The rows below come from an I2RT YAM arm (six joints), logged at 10 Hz.
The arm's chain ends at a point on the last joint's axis. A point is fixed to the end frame.
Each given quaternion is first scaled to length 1.
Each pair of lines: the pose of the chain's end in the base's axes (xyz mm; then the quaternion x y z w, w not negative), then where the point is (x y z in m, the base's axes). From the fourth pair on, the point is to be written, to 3 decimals.
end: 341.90 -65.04 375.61 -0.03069 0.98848 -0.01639 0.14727
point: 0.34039 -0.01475 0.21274
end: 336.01 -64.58 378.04 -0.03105 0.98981 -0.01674 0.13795
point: 0.33143 -0.01451 0.21516
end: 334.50 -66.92 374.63 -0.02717 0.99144 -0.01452 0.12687
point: 0.32666 -0.01602 0.21214
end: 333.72 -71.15 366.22 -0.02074 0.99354 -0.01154 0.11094
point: 0.321 -0.019 0.204
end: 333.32 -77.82 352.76 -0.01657 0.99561 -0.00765 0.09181
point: 0.315 -0.024 0.192
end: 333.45 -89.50 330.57 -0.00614 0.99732 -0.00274 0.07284
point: 0.310 -0.034 0.171
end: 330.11 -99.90 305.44 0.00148 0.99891 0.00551 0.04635
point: 0.299 -0.041 0.148
